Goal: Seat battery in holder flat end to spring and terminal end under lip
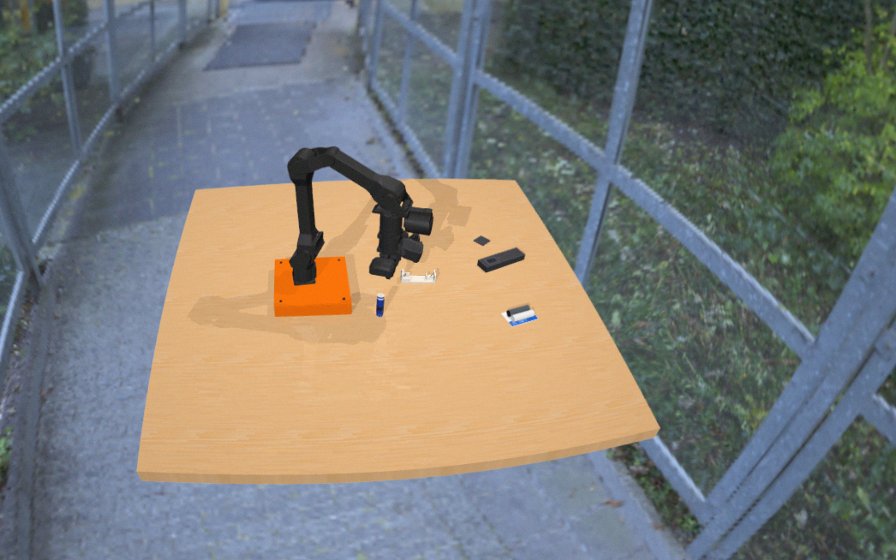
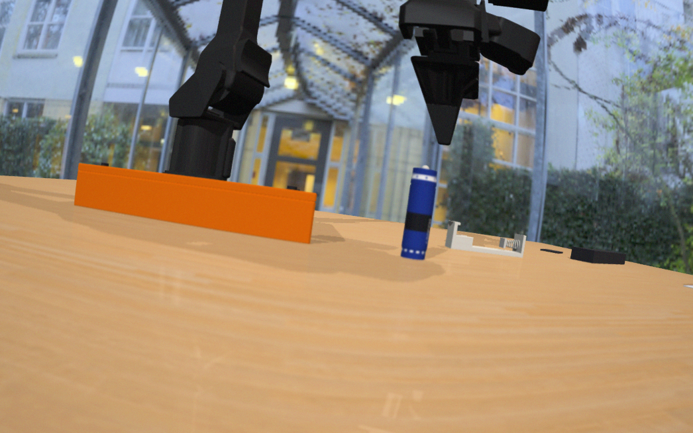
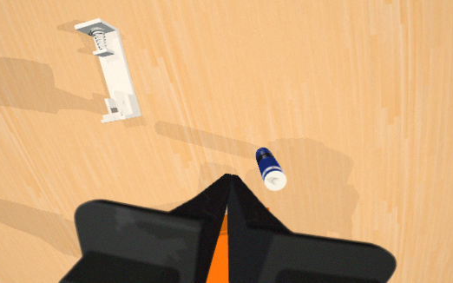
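The blue battery is 30 mm behind my gripper tip, 30 mm to the right of it and 60 mm below it. From my gripper tip the other things lie so: black remote: 400 mm ahead, 150 mm to the left, 80 mm below; blister card: 360 mm ahead, 100 mm to the right, 90 mm below; black square: 380 mm ahead, 270 mm to the left, 90 mm below.
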